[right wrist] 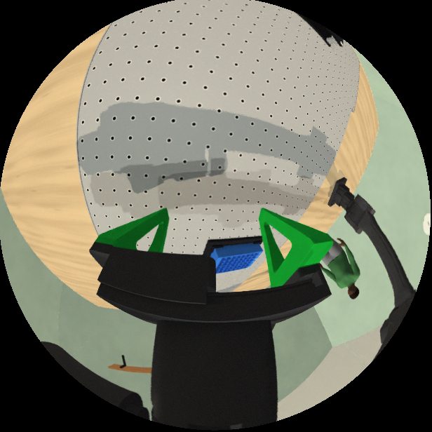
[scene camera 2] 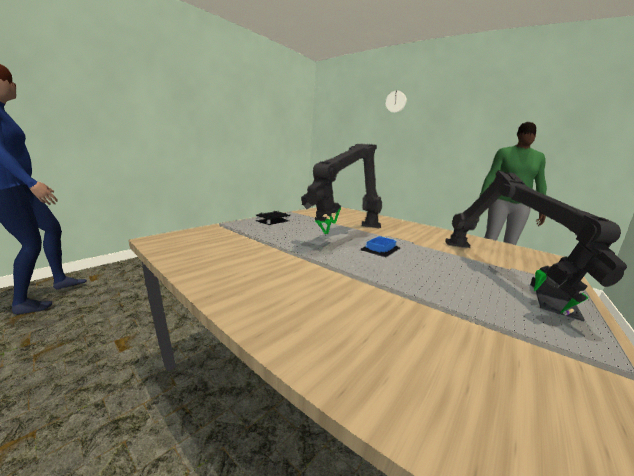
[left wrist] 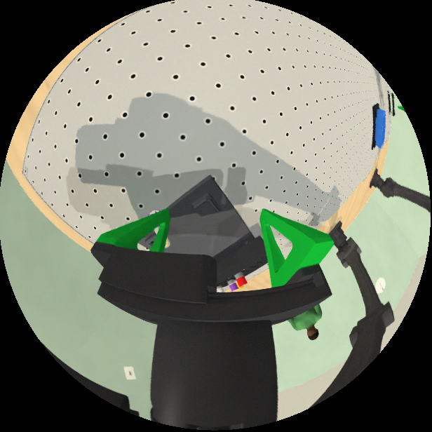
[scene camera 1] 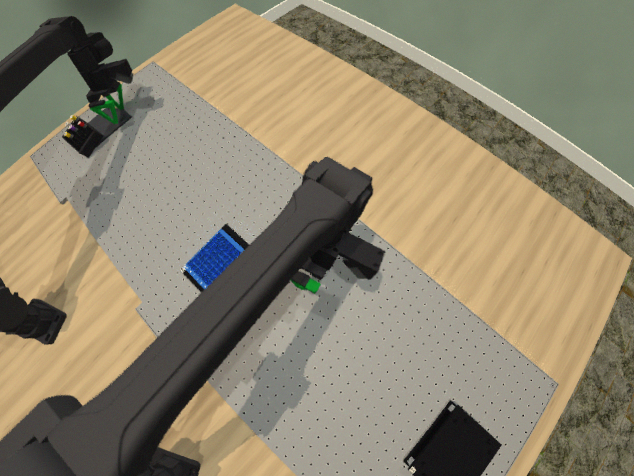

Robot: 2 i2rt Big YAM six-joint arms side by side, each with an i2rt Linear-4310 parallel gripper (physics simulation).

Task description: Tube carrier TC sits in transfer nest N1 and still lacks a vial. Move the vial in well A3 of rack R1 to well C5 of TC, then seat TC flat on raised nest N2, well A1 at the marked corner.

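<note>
The blue carrier TC (scene camera 1: 212,258) (scene camera 2: 381,243) (left wrist: 380,129) (right wrist: 237,258) sits on black nest N1 (scene camera 1: 236,237) mid-board. Rack R1 (scene camera 1: 88,143), dark, with several coloured-cap vials (scene camera 1: 80,124) (left wrist: 241,280), is at the board's left end in scene camera 1, beside a dark plate (left wrist: 215,192). My left gripper (scene camera 1: 119,115) (scene camera 2: 551,301) (left wrist: 214,213) is open low over that plate. A purple-and-yellow vial part (scene camera 2: 568,311) shows by one finger; the finger hides most of it in the left wrist view. My right gripper (scene camera 2: 327,233) (right wrist: 213,212) is open, raised over the board, near TC.
Black raised nest N2 (scene camera 1: 455,440) (scene camera 2: 272,216) stands toward the board's other end, with pale marks at its corners. The perforated board (scene camera 1: 204,153) lies on the wooden table (scene camera 1: 460,204). My right arm (scene camera 1: 230,297) crosses above the board and covers part of TC in scene camera 1.
</note>
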